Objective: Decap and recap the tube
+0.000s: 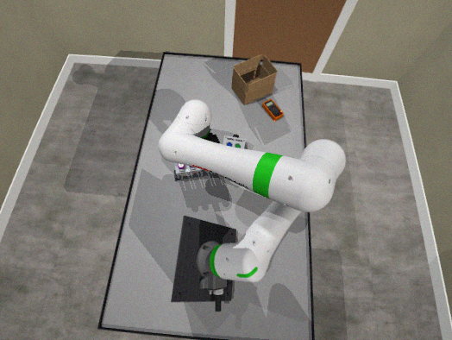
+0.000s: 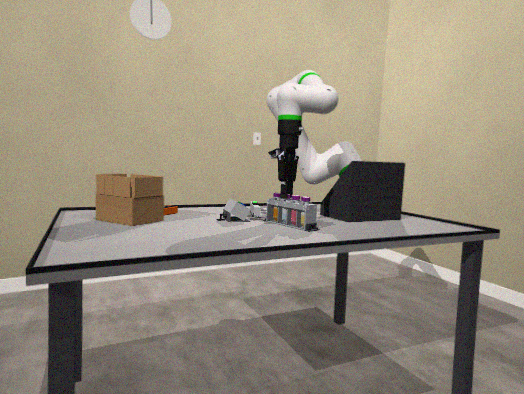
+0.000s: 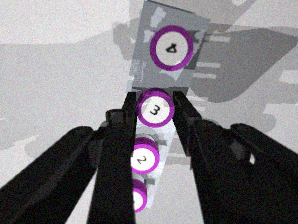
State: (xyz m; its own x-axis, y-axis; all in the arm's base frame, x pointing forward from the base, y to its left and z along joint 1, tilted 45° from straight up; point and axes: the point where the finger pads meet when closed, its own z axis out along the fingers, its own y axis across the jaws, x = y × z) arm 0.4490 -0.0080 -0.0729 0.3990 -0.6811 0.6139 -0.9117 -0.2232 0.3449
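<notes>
Right now my hand is 1 cm short of the cap 4, 5 cm to the left of it and 3 cm above it. From my hand the other things lie so: cap 1: 2 cm behind, 10 cm to the left, 3 cm below; then cap 3: 3 cm below; then purple cap marked 2: 1 cm behind, 5 cm to the left, 3 cm below.
</notes>
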